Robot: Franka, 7 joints.
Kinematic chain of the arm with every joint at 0, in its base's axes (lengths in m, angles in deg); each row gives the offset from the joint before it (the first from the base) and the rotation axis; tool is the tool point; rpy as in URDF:
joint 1: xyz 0 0 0.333 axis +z
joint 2: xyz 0 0 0 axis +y
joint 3: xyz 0 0 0.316 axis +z
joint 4: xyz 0.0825 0 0 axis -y
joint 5: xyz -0.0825 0 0.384 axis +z
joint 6: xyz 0 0 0 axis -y
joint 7: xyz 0.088 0 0 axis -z
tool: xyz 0 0 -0.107 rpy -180 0 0
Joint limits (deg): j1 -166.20..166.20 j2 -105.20..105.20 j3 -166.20..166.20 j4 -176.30..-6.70 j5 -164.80..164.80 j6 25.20..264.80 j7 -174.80..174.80
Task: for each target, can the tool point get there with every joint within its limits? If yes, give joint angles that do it. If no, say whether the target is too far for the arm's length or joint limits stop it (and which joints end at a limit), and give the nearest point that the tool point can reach.
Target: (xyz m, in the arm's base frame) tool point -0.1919 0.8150 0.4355
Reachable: yes | joints -52.44 -81.63 83.52 -41.81 -60.81 164.23 -107.82
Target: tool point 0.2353 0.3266 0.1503
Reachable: yes | joints -18.47 56.45 48.98 -153.76 136.40 74.24 -8.98
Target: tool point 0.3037 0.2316 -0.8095
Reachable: no: too far | nearest point 0.2676 0.2041 -0.3581 | short by 0.454 m
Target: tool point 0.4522 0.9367 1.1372
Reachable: no: too far | nearest point 0.2951 0.6112 0.8577 | short by 0.457 m
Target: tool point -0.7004 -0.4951 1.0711
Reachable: no: too far | nearest point -0.5310 -0.3754 0.8926 | short by 0.274 m
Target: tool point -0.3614 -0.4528 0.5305
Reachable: yes | joints 134.41 -17.13 99.94 -112.70 85.79 181.32 114.87
